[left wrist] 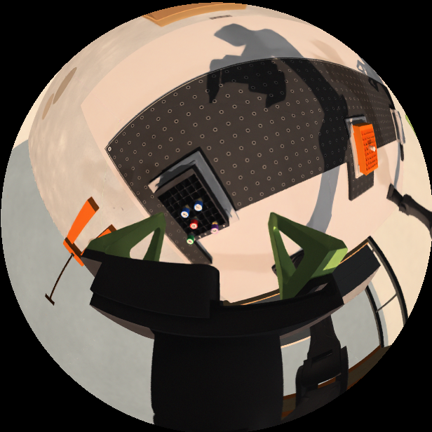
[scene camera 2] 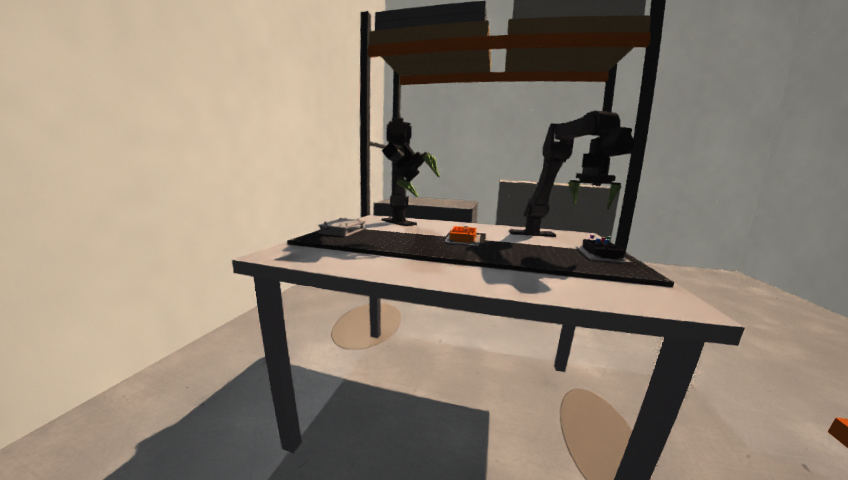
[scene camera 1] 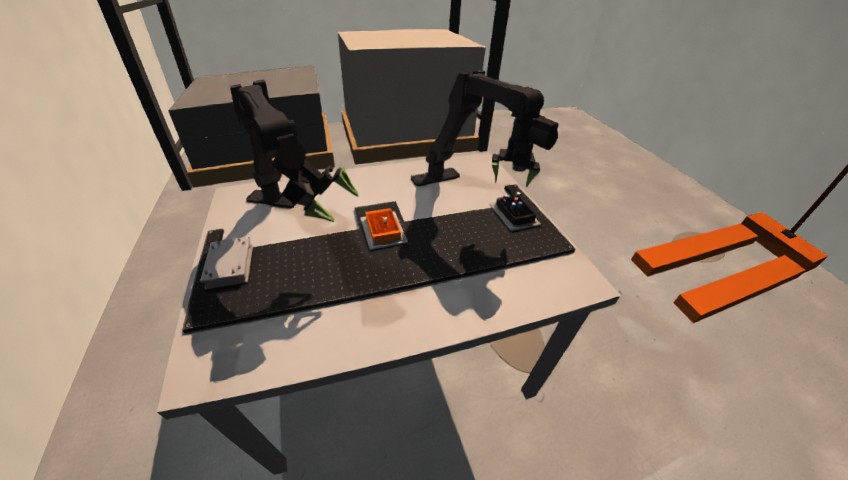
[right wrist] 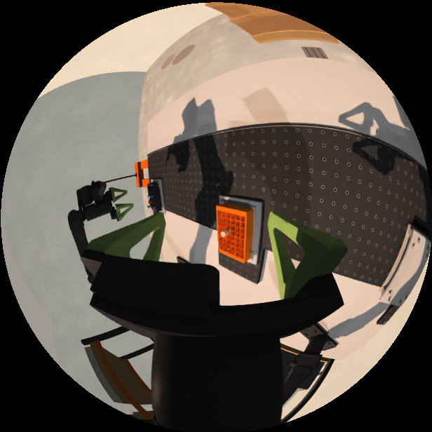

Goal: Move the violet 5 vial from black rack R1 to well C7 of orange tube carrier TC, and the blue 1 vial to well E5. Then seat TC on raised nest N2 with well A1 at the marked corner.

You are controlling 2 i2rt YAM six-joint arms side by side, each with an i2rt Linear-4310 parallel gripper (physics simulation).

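Frame: origin at the left arm's base, x ahead, y left, z up, level; metres.
Seen in the pictures: left gripper, fingertip midpoint: (scene camera 2: 590, 207) (scene camera 1: 510, 184); right gripper, fingertip midpoint: (scene camera 2: 428, 186) (scene camera 1: 346, 208); left arm's base, origin of the base link: (scene camera 2: 531, 234) (scene camera 1: 435, 177); right arm's base, origin of the base link: (scene camera 2: 398, 222) (scene camera 1: 273, 199).
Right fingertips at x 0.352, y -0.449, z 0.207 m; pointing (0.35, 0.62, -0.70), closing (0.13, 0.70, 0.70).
Offsets run from my right fingertips to a thing's top centre. Level surfaces: height alone.
Black rack R1 {dx -0.003, dy +0.586, dz -0.156 m} (scene camera 1: 523, 218) (left wrist: 210, 200) stands at the right of scene camera 1. In the left wrist view it holds a violet vial (left wrist: 214, 228), two blue vials (left wrist: 185, 213) (left wrist: 198, 205), a red vial (left wrist: 194, 225) and a green vial (left wrist: 190, 240); cap numbers are unreadable. Orange carrier TC {dx -0.100, dy +0.128, dz -0.157 m} (scene camera 1: 386, 238) (scene camera 2: 462, 237) (right wrist: 248, 235) stands mid-board with one white-capped vial {dx -0.092, dy +0.134, dz -0.138 m} (scene camera 1: 384, 220) (right wrist: 224, 233). A pale raised nest {dx -0.127, dy -0.346, dz -0.149 m} (scene camera 1: 229, 261) (scene camera 2: 342, 226), apparently N2, is at left. My left gripper (scene camera 1: 512, 183) (scene camera 2: 592, 205) is open, above R1. My right gripper (scene camera 1: 345, 207) (scene camera 2: 427, 186) is open, behind and left of TC.
The black perforated board {dz -0.194 m} (scene camera 1: 309, 267) runs along the pale table {dz -0.207 m} (scene camera 1: 333, 350). TC stands on a grey base with a dark plate behind it. Large boxes (scene camera 1: 410, 95) (scene camera 1: 249, 130) and shelf posts stand behind the arms. An orange pallet jack (scene camera 1: 737, 294) is on the floor at right.
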